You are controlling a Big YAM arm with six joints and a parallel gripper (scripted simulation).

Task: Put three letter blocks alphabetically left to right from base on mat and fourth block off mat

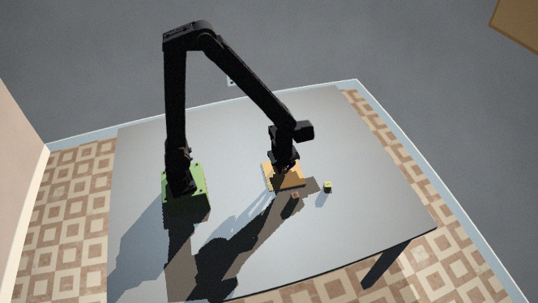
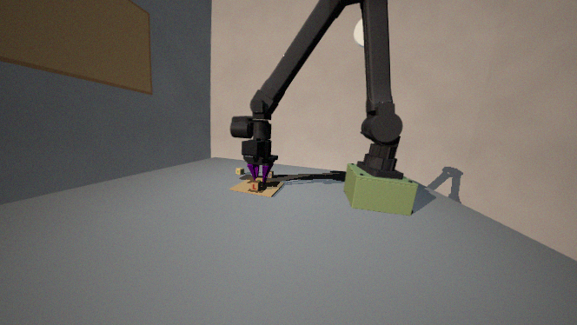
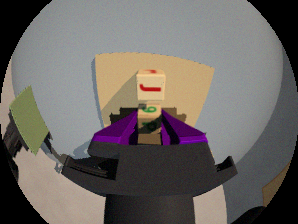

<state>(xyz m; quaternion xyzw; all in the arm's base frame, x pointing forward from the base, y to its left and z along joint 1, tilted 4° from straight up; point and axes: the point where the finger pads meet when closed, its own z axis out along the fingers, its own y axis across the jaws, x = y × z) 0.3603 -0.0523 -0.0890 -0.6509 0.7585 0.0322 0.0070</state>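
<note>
My hand is right at the block. The rest, counted from my hand: tan mat (2 cm below).
</note>
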